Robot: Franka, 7 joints.
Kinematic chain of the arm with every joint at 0, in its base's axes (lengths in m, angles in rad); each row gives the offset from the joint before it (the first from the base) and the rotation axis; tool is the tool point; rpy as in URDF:
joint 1: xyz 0 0 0.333 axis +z
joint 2: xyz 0 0 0 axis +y
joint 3: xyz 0 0 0.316 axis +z
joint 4: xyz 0.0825 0 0 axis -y
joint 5: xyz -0.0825 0 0.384 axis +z
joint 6: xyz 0 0 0 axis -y
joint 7: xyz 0.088 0 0 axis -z
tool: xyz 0 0 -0.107 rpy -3.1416 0 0
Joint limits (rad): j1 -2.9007..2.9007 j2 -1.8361..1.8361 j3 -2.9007..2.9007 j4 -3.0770..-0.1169 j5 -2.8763..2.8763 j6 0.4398..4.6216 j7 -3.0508..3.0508
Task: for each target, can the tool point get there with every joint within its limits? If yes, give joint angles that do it. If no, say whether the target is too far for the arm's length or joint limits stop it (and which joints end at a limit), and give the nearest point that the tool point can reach.
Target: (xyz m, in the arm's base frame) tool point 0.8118 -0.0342 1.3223
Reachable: no: too far | nearest point 0.5440 -0.0229 0.9960 | short by 0.422 m
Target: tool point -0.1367 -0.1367 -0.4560
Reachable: no: joint limits stop it (at a limit: joint 2) | nearest point -0.1469 -0.1469 -0.3554 | short by 0.102 m
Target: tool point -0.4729 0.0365 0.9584
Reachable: yes | joints -1.4655 -0.5454 -1.1984 -1.2465 -1.1875 2.9749 1.4138
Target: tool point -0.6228 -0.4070 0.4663
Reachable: yes | joints 1.4056 -1.1449 1.7815 -1.2368 -0.5351 2.0209 -1.1369
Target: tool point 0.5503 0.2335 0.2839
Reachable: yes | joints -2.0459 -0.4524 2.3222 -2.1182 -0.9730 2.9685 0.5957
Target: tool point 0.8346 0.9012 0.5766
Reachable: no: too far | nearest point 0.5718 0.6174 0.4999 | short by 0.394 m
